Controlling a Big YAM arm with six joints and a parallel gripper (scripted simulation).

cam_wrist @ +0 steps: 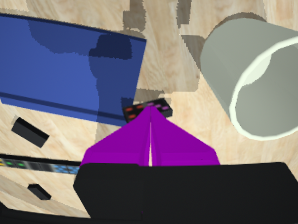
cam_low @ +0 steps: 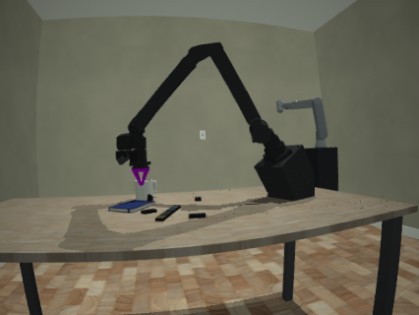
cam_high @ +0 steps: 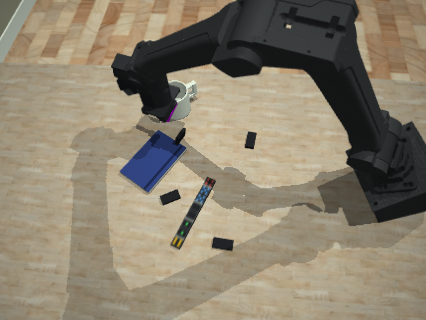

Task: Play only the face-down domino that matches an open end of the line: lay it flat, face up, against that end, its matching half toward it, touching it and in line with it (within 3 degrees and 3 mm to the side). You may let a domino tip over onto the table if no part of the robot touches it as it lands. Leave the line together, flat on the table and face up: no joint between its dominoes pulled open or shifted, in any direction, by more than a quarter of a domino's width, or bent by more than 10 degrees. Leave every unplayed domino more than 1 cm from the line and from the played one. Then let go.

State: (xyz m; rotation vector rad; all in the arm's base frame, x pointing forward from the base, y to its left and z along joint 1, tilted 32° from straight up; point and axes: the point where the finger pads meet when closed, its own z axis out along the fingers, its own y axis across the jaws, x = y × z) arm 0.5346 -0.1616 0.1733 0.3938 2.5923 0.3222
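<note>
Now: hand 6 cm above the black domino, 4 cm past it and 1 cm to the right of it. From my hand the other things lie so: white mug 10 cm to the right, 5 cm below; then blue book 9 cm to the left, 8 cm below, 3 cm ahead.
</note>
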